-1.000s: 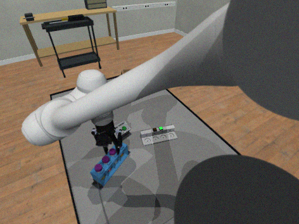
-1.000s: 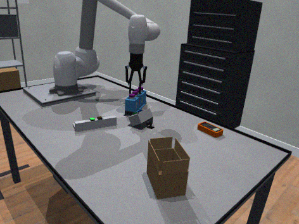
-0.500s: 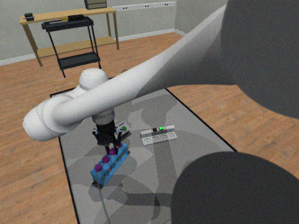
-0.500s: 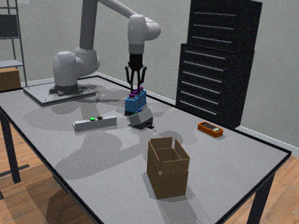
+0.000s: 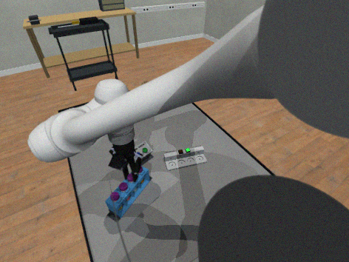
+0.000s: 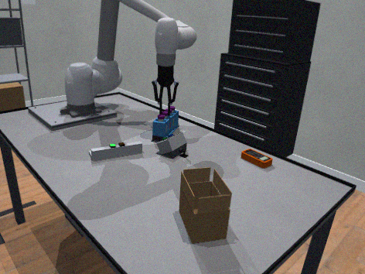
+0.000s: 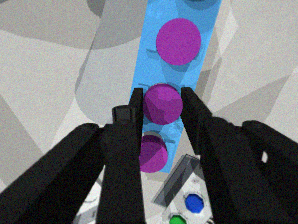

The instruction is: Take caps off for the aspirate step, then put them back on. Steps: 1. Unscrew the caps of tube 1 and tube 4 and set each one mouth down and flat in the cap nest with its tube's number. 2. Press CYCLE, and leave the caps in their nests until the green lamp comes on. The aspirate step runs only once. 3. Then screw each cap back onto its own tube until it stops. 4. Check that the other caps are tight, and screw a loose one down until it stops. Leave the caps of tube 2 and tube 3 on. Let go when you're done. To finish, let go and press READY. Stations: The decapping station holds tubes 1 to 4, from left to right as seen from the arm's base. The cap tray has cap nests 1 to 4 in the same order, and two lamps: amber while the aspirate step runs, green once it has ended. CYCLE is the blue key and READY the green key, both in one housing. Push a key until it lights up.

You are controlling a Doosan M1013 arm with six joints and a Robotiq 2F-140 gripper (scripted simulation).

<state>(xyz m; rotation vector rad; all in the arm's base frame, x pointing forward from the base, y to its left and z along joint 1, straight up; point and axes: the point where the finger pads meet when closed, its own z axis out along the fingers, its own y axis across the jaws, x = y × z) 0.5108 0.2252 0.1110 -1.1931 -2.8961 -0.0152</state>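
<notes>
Now: the green ready key 16 cm ahead of my hand, 12 cm to the right of it and 7 cm below it. The rest, counted from my hand: grey key housing 17 cm ahead, 10 cm to the right, 9 cm below; then blue cycle key 15 cm ahead, 8 cm to the right, 7 cm below; then purple cap 6 cm behind, 9 cm to the left, 3 cm below.
</notes>
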